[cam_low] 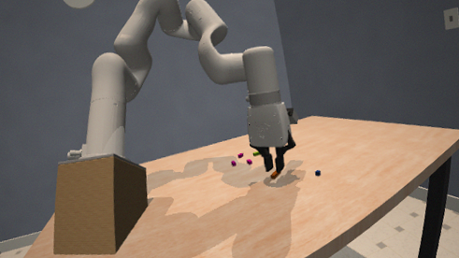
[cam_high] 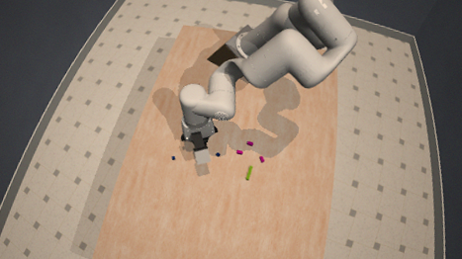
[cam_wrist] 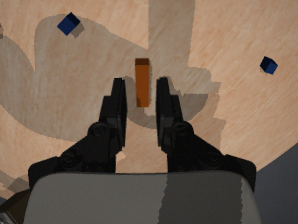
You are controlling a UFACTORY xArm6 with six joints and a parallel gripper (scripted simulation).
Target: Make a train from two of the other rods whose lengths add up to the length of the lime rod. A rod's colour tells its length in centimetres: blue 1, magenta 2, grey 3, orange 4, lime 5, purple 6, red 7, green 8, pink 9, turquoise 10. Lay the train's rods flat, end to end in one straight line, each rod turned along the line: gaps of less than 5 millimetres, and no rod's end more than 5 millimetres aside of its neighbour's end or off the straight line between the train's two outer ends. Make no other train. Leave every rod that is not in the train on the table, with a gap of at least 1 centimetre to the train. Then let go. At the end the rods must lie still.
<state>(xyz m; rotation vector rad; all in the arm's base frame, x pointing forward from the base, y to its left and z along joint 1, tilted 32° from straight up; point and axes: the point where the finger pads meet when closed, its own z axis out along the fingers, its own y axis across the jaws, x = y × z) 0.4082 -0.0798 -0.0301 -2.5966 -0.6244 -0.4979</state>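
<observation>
Now: the orange rod 30 mm below my hand. Round my hand: lime rod (60 mm ahead, 190 mm to the left, 30 mm below).
</observation>
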